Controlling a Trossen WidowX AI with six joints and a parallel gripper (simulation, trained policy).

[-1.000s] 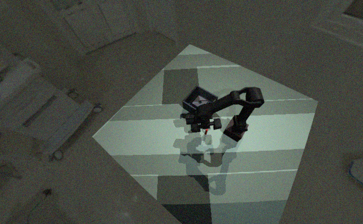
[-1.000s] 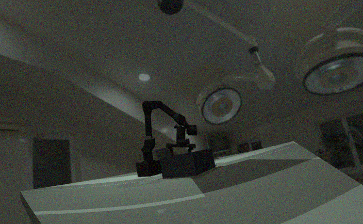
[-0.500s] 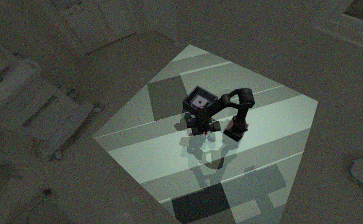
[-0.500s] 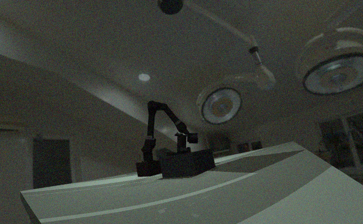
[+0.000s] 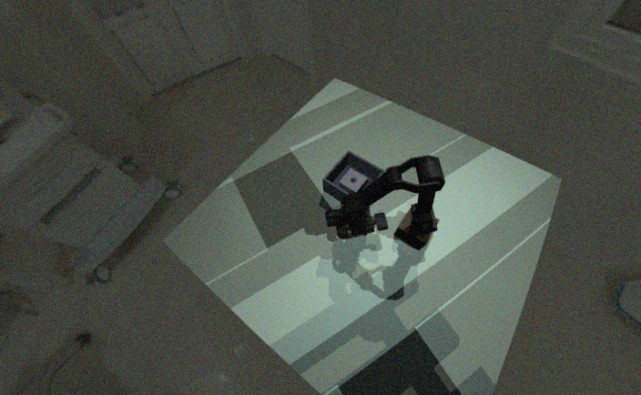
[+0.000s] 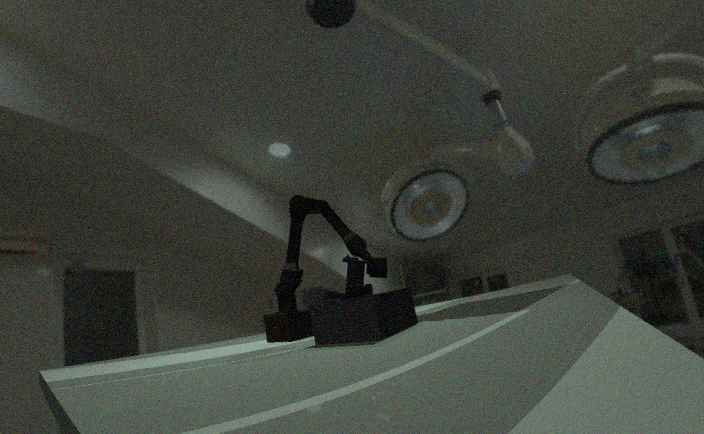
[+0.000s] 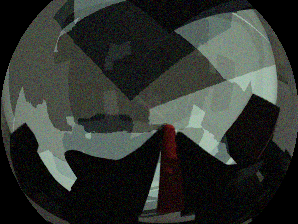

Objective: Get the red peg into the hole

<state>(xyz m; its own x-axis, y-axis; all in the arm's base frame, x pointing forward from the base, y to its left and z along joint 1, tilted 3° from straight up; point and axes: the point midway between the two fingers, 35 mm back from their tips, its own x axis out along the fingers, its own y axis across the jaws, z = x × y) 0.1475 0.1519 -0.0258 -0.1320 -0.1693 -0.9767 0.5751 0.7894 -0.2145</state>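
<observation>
Right now my gripper tip is 19 cm short of the pale plate, 13 cm to the left of it and 3 cm below it. Round my gripper tip: dark box 19 cm ahead, 13 cm to the right, 1 cm above; red peg 3 cm above, 1 cm to the left.
</observation>
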